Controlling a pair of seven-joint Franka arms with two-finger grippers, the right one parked.
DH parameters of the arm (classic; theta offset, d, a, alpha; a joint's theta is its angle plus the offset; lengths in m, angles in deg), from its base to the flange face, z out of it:
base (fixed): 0 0 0 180
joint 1: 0 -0.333 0 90
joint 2: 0 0 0 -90
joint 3: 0 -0.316 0.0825 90
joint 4: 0 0 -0.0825 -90
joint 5: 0 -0.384 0 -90
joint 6: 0 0 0.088 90
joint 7: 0 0.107 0 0
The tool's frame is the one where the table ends.
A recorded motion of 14 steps. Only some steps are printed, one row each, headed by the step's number.
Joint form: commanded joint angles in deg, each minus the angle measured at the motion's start. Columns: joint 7, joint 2, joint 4, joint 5, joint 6, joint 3, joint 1.
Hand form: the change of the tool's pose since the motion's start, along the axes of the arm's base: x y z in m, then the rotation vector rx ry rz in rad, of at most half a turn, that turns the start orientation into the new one. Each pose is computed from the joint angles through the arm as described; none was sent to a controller.
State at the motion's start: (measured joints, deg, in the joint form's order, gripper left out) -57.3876 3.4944 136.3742 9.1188 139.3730 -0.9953 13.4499
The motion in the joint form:
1: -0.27 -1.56 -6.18 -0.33 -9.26 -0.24 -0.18
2: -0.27 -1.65 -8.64 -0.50 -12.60 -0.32 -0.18
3: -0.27 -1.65 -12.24 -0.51 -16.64 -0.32 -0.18
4: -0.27 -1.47 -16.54 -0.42 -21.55 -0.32 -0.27
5: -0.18 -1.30 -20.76 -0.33 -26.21 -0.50 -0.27
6: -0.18 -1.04 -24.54 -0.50 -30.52 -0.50 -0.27
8: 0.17 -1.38 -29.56 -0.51 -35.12 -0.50 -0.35
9: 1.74 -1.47 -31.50 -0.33 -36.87 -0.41 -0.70
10: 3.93 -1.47 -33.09 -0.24 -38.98 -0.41 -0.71
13: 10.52 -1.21 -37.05 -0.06 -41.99 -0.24 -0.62
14: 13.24 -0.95 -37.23 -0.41 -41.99 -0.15 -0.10
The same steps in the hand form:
1: 0.0180 -0.0036 0.0446 -0.0087 0.0276 -0.0095
2: 0.0242 -0.0053 0.0590 -0.0094 0.0412 -0.0167
3: 0.0336 -0.0087 0.0807 -0.0140 0.0492 -0.0252
4: 0.0431 -0.0117 0.1056 -0.0196 0.0635 -0.0335
5: 0.0512 -0.0133 0.1311 -0.0249 0.0743 -0.0419
6: 0.0565 -0.0157 0.1531 -0.0243 0.0876 -0.0532
8: 0.0619 -0.0174 0.1910 -0.0311 0.0738 -0.0696
9: 0.0638 -0.0160 0.2055 -0.0381 0.0662 -0.0959
10: 0.0634 -0.0165 0.2157 -0.0423 0.0708 -0.1385
13: 0.0658 -0.0208 0.2417 -0.0555 0.0452 -0.2648
14: 0.0658 -0.0264 0.2405 -0.0521 0.0409 -0.3235

